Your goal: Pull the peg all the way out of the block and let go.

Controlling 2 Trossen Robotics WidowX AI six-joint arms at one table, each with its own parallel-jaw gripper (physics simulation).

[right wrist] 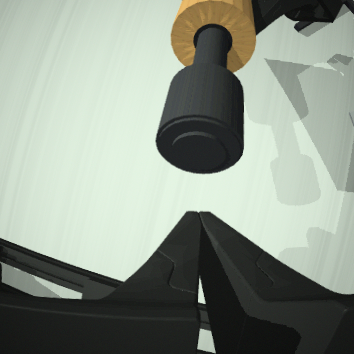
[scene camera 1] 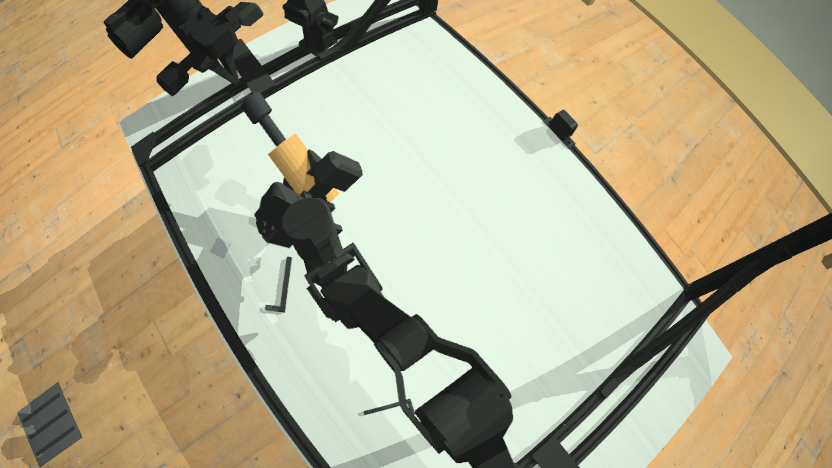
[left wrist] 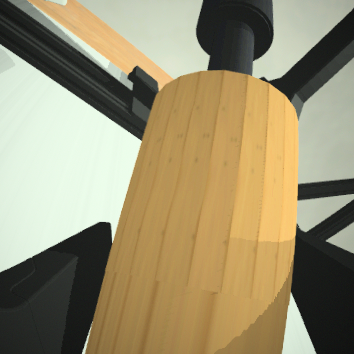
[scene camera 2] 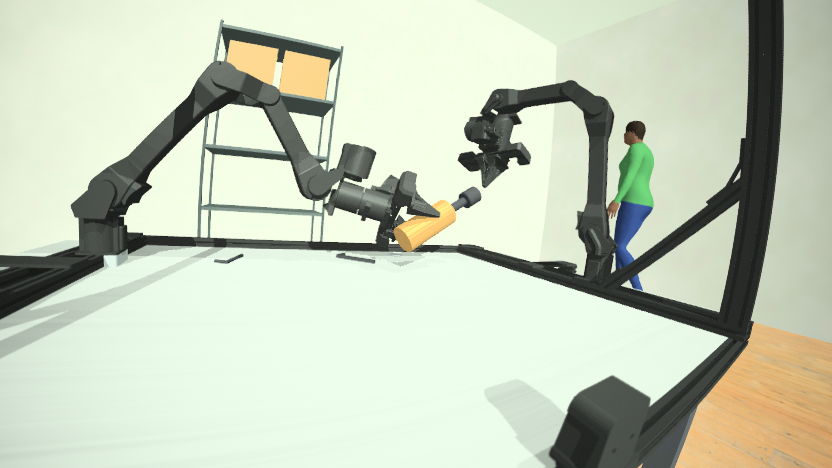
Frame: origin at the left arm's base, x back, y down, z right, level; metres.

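Seen in the pictures: left gripper, fingertip midpoint: [right wrist: 209,22] [scene camera 1: 298,163] [left wrist: 197,237] [scene camera 2: 434,224]; right gripper, fingertip midpoint: [right wrist: 196,222] [scene camera 1: 236,83] [scene camera 2: 484,187]; left arm's base at its link origin: [scene camera 2: 102,251]; right arm's base at its link origin: [scene camera 1: 318,42] [scene camera 2: 596,280].
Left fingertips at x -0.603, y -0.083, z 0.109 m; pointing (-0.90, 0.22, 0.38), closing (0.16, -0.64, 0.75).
Pixels of each thing's top centre, then the offset from my left fingertips to it. "spot": a spot on its surface instead.
- wooden cylindrical block at its top centre: [scene camera 1: 298,155] [scene camera 2: 428,198] dx +0.018, dy -0.052, dz -0.003 m
- dark L-shaped piece at its top centre: [right wrist: 331,17] [scene camera 1: 278,282] [scene camera 2: 357,256] dx +0.103, dy +0.094, dz -0.141 m
- camera housing at a spot on its surface: [scene camera 2: 610,419] [scene camera 1: 576,124] spot: dx +0.238, dy +0.049, dz +0.479 m
The wooden cylindrical block [scene camera 1: 290,160] [scene camera 2: 424,227] [left wrist: 210,190] [right wrist: 243,45] is tilted above the table. My left gripper [scene camera 2: 420,220] [left wrist: 197,237] is shut on it, one finger on each side. The dark peg [scene camera 1: 256,107] [scene camera 2: 470,196] [left wrist: 235,30] [right wrist: 205,107] sticks out of the block's upper end. Its thick head is apart from the block and a length of its thinner shaft shows, entering the hole. How deep it reaches is hidden. My right gripper [scene camera 2: 486,185] [right wrist: 196,222] is shut and empty, its fingertips together just beyond the peg's head, with a gap between.
A dark L-shaped piece [scene camera 1: 285,285] lies on the table beside the left arm. A dark frame [scene camera 1: 196,270] edges the table. A camera housing [scene camera 1: 563,123] [scene camera 2: 610,419] is fixed to its far side from the arms. A shelf unit and a person stand behind in scene camera 2.
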